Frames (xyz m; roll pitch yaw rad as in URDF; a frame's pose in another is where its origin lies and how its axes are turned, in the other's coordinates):
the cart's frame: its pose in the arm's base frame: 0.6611 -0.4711 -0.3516 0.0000 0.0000 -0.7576
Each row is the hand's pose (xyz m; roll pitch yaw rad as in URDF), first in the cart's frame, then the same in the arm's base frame.
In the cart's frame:
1: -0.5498 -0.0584 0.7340 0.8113 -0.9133 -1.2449
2: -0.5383 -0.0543 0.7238 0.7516 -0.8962 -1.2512
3: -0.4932 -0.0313 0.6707 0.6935 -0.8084 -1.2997
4: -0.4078 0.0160 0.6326 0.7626 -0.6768 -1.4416
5: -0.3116 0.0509 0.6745 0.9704 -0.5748 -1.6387
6: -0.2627 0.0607 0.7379 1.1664 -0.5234 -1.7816
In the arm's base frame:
1: 0.2215 -0.1357 0.3824 0.8113 -0.9133 -2.0025
2: 0.2327 -0.1406 0.3722 0.7516 -0.8962 -2.0088
3: 0.2813 -0.1549 0.3191 0.6935 -0.8084 -2.0573
4: 0.3758 -0.1792 0.2810 0.7626 -0.6768 -2.1992
5: 0.4697 -0.2200 0.3229 0.9704 -0.5748 -2.3963
6: 0.5120 -0.2465 0.3863 1.1664 -0.5234 -2.5392

